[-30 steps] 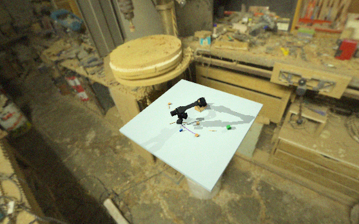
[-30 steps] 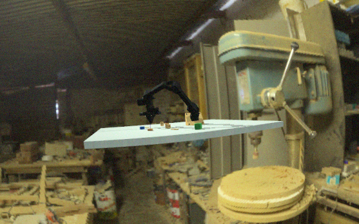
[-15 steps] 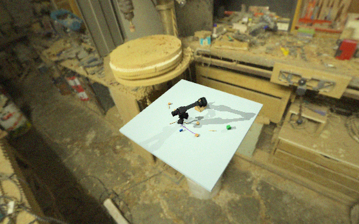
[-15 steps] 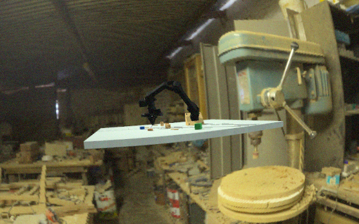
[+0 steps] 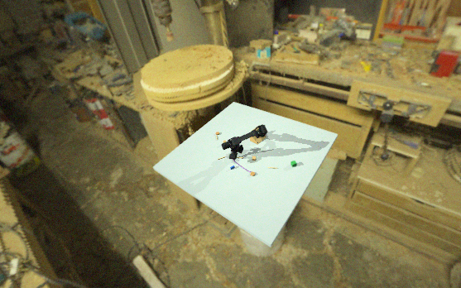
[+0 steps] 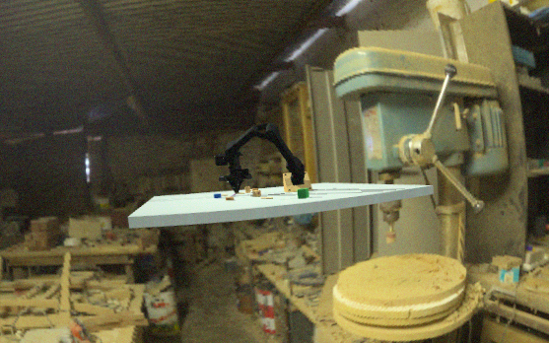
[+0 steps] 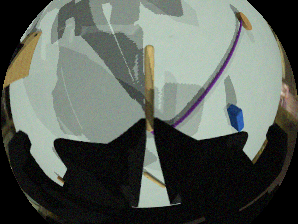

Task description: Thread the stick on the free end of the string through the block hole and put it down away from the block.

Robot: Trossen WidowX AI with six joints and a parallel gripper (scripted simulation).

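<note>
Right now my gripper tip is 150 mm to the right of the wooden block and 90 mm past it. Also, from my gripper tip: round wooden button: 250 mm to the left, 50 mm ahead, 10 mm below; then small blue piece: 110 mm ahead, 60 mm to the left; then thin wooden stick: 10 mm to the left, 10 mm behind.
</note>
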